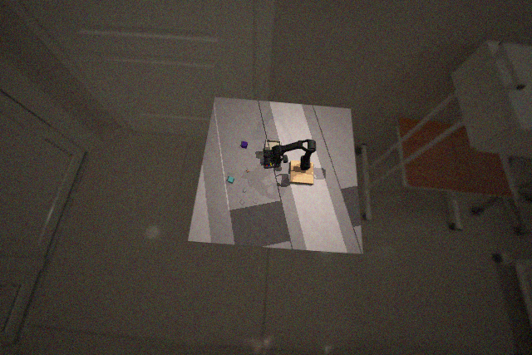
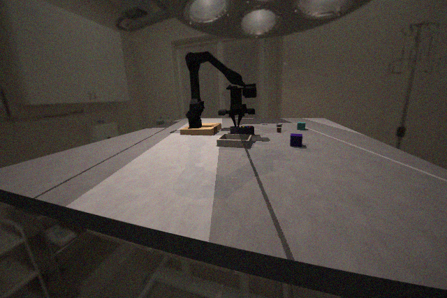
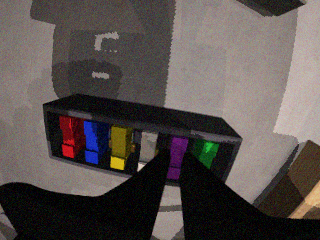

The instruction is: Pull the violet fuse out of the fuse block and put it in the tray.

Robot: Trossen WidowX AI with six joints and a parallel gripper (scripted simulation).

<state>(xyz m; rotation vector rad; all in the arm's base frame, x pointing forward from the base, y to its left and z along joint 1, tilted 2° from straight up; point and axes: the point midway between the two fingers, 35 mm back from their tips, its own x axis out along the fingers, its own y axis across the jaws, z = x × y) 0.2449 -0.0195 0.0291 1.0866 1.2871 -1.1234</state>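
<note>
The tray lies 1 cm ahead of my gripper tip, 18 cm to the right of it and 3 cm below it. The rest, counted from my gripper tip: violet fuse (1 cm below); then brown piece (22 cm ahead, 6 cm to the left, 2 cm below); then purple cube (26 cm ahead, 18 cm to the right, 1 cm below).
</note>
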